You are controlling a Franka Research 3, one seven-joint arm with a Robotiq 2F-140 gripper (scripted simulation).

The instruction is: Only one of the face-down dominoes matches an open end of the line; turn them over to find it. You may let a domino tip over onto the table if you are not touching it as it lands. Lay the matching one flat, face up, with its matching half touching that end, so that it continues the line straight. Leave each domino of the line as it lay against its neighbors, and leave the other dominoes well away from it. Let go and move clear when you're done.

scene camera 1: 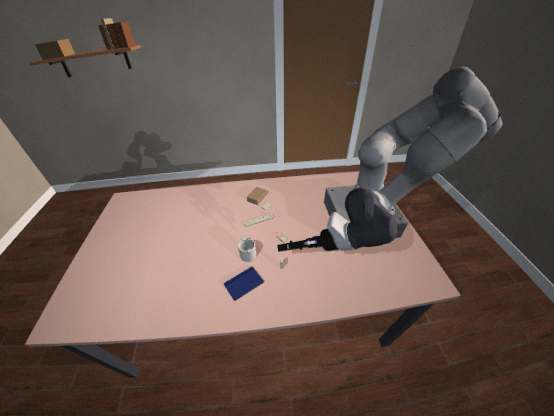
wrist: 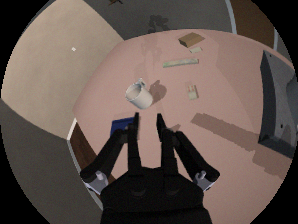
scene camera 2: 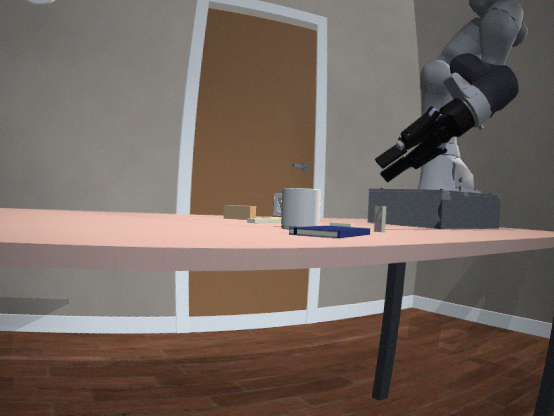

Observation:
I see my gripper [scene camera 2: 381, 170].
My gripper shows as well in the wrist view [wrist: 147, 118].

